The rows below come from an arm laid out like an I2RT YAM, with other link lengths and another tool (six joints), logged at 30 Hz.
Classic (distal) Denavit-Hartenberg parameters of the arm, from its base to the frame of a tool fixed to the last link. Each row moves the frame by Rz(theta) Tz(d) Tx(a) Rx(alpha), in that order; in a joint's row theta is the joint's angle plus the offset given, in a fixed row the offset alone. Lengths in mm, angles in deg.
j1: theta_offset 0  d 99.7  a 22  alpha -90
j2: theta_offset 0  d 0  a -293  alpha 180
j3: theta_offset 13.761  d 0  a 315.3  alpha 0
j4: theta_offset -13.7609  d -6.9  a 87.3  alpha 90
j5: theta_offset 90  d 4.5  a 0  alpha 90
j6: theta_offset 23  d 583.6  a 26.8  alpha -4.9
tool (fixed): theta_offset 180  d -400.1  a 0  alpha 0
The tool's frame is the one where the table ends.
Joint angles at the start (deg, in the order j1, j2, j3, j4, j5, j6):
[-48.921 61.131 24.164 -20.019 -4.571 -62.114]
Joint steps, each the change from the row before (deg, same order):
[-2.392 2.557 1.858 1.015 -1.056 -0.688]
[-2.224 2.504 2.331 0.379 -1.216 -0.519]
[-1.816 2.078 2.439 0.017 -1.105 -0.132]
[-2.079 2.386 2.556 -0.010 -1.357 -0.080]
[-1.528 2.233 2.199 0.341 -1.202 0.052]
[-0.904 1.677 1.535 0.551 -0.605 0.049]
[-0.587 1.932 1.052 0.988 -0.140 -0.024]
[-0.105 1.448 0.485 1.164 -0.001 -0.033]
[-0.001 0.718 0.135 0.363 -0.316 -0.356]
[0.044 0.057 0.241 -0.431 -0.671 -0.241]
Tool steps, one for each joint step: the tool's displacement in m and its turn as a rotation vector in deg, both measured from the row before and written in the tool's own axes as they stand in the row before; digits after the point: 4 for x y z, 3 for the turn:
[-0.0164 0.0022 0.0021 -0.220 -0.397 1.317]
[-0.0167 0.0039 0.0009 -0.305 -0.156 1.322]
[-0.0160 0.0055 -0.0009 -0.496 -0.182 1.338]
[-0.0171 0.0043 0.0004 -0.443 0.014 1.605]
[-0.0142 0.0052 0.0012 -0.618 0.029 1.246]
[-0.0104 0.0044 0.0015 -0.471 -0.220 0.725]
[-0.0077 0.0018 0.0050 -0.025 -0.240 0.450]
[-0.0035 0.0018 0.0050 -0.124 -0.182 0.028]
[0.0008 0.0003 0.0031 -0.042 0.352 -0.343]
[0.0021 0.0017 -0.0003 -0.268 0.667 -0.283]

